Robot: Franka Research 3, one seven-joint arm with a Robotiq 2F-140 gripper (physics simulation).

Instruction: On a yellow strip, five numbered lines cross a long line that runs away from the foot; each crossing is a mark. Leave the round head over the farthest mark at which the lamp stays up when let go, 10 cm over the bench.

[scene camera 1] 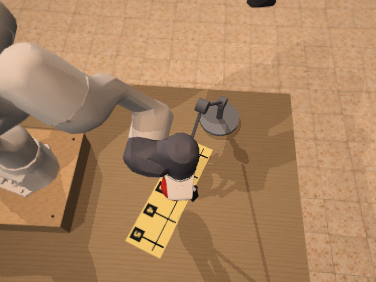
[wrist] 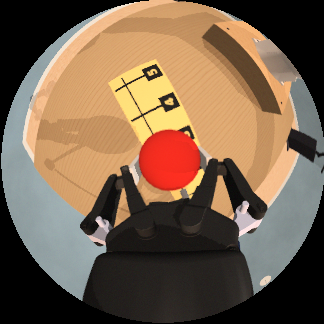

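The lamp's round red head (scene camera 1: 164, 188) (wrist: 170, 161) is between the fingers of my gripper (scene camera 1: 179, 189) (wrist: 169, 156), which is shut on it. The grey round foot (scene camera 1: 229, 125) stands at the upper right in the scene view, with jointed grey links above it; a thin rod (scene camera 1: 196, 126) runs down from them behind the wrist. The yellow strip (scene camera 1: 162, 206) (wrist: 150, 92) lies on the bench below the head. Its marks 4 and 5 show. The head hides part of the strip near label 3 (wrist: 186, 132). The head's exact height cannot be told.
The wooden bench top (scene camera 1: 270, 200) (wrist: 85, 100) carries the lamp and strip. A raised wooden block (scene camera 1: 67, 175) (wrist: 240, 65) under the arm's base is at the left in the scene view. The arm reaches over the bench from there. Shadows of arm and lamp fall across the bench.
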